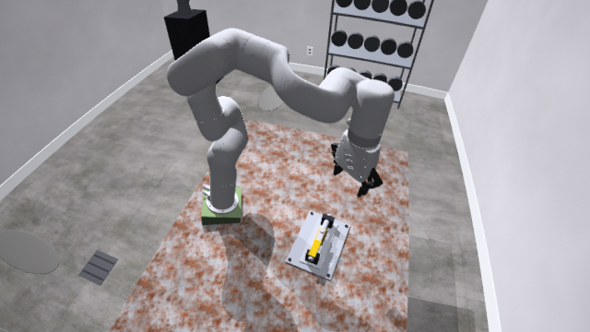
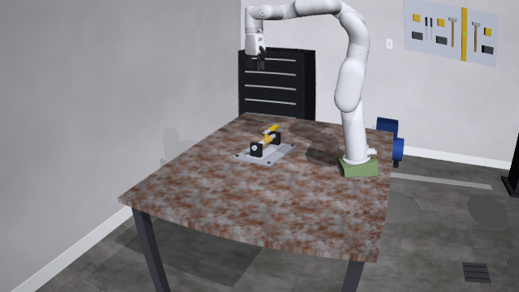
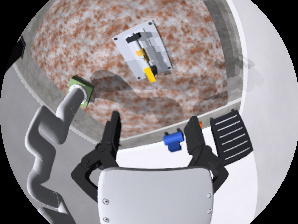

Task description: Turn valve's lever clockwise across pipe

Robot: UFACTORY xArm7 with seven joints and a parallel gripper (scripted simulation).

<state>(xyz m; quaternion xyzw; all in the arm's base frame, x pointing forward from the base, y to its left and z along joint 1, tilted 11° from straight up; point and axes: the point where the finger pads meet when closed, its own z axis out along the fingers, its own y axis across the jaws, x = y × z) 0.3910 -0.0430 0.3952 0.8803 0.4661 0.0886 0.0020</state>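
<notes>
Now: hand 28 cm above the yellow lever, 5 cm past it and 4 cm to the left of it.
</notes>
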